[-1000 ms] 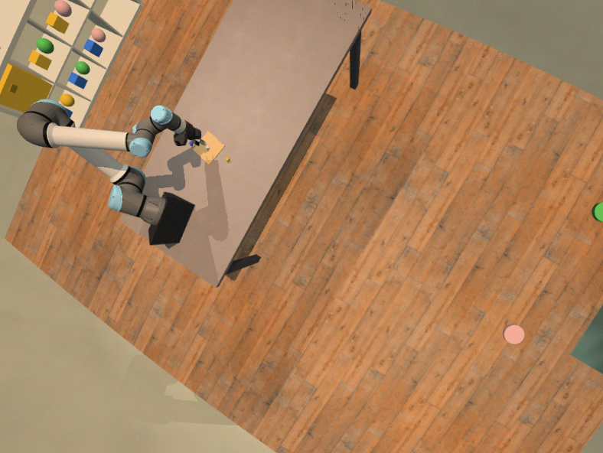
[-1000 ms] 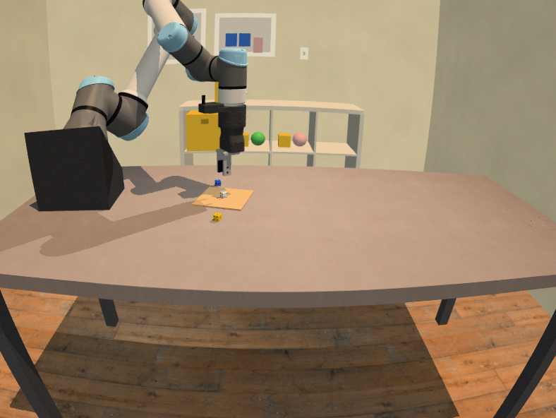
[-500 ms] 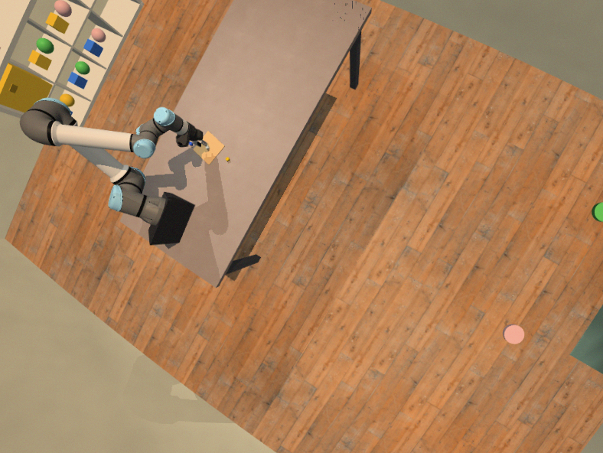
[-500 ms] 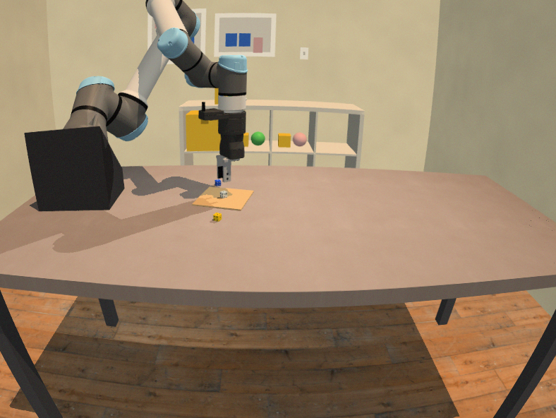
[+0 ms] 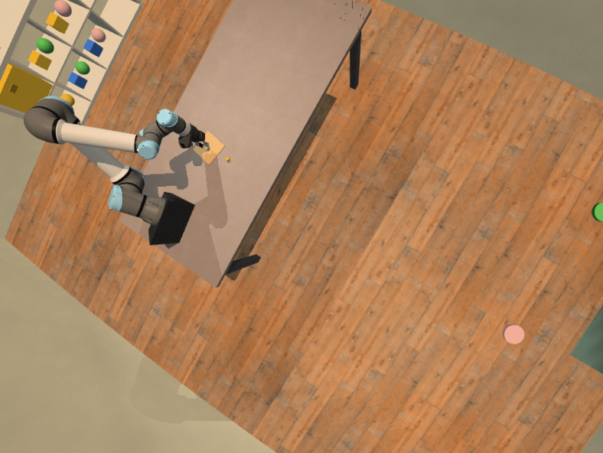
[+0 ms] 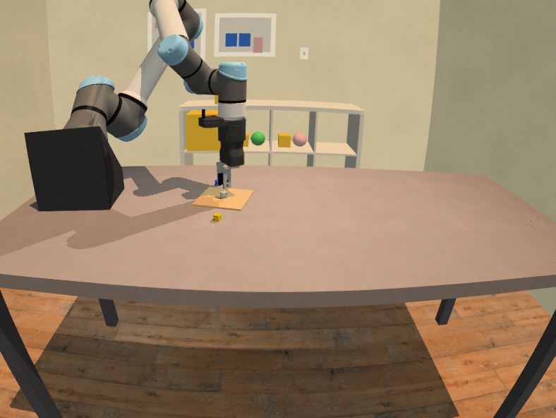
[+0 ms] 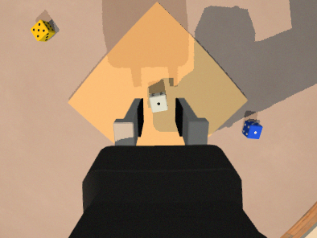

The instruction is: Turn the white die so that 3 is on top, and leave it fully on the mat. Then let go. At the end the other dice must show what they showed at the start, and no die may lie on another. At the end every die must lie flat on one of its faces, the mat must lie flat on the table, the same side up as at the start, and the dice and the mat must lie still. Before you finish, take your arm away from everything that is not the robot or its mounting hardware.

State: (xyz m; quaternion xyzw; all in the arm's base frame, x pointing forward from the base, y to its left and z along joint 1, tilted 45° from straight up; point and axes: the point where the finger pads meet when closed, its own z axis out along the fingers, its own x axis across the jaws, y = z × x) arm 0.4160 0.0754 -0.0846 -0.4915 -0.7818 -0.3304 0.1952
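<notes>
My hand is 4 cm above the white die. The rest, counted from my hand: yellow die 2 cm behind, 14 cm to the right, 5 cm below; mat 5 cm below; blue die 2 cm behind, 11 cm to the left, 5 cm below.
</notes>
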